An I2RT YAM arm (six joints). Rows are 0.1 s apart.
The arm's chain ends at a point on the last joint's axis. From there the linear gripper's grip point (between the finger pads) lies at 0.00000 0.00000 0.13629 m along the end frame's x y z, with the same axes.
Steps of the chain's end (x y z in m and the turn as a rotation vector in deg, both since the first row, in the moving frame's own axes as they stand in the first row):
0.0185 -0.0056 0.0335 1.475 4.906 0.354
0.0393 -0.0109 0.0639 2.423 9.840 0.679
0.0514 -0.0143 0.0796 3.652 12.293 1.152
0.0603 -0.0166 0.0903 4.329 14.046 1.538
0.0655 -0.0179 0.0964 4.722 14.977 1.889
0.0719 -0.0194 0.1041 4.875 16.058 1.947
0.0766 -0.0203 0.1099 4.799 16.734 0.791
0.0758 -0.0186 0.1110 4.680 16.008 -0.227
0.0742 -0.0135 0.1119 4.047 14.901 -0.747
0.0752 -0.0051 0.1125 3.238 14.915 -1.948
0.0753 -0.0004 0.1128 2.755 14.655 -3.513
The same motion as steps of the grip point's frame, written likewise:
0.0302 -0.0091 0.0330 1.475 4.906 0.354
0.0626 -0.0165 0.0618 2.423 9.840 0.679
0.0805 -0.0226 0.0762 3.652 12.293 1.152
0.0935 -0.0263 0.0858 4.329 14.046 1.538
0.1009 -0.0284 0.0913 4.722 14.977 1.889
0.1097 -0.0302 0.0983 4.875 16.058 1.947
0.1159 -0.0313 0.1037 4.799 16.734 0.791
0.1133 -0.0297 0.1053 4.680 16.008 -0.227
0.1092 -0.0232 0.1070 4.047 14.901 -0.747
0.1101 -0.0133 0.1077 3.238 14.915 -1.948
0.1095 -0.0079 0.1082 2.755 14.655 -3.513

